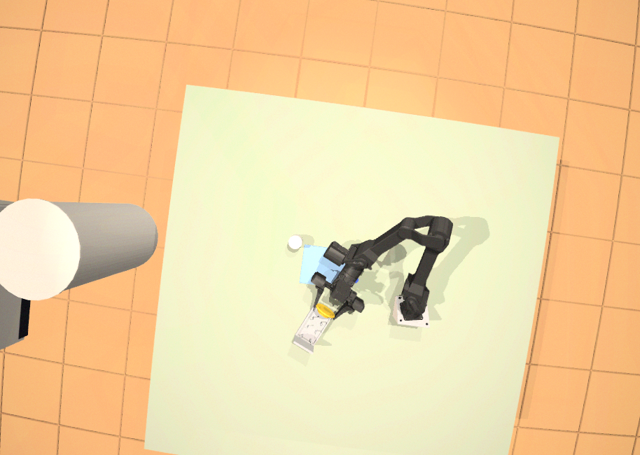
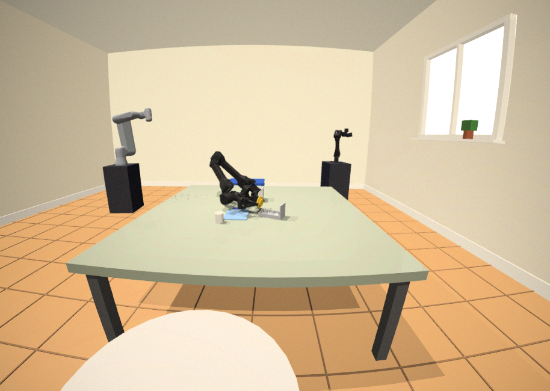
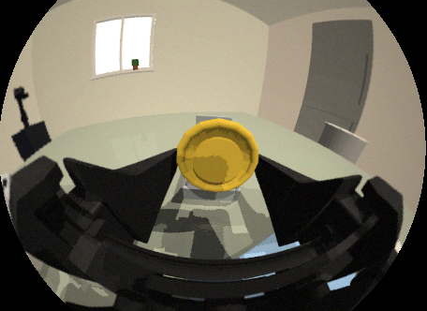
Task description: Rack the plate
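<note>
My gripper tip is now 3 cm short of the grey dish rack, 6 cm to the right of it and 5 cm above it. Also, from my gripper tip: light blue mat: 14 cm to the right, 7 cm below; yellow plate: 1 cm to the right; blue spoon: 11 cm behind, 12 cm to the right, 7 cm below.
</note>
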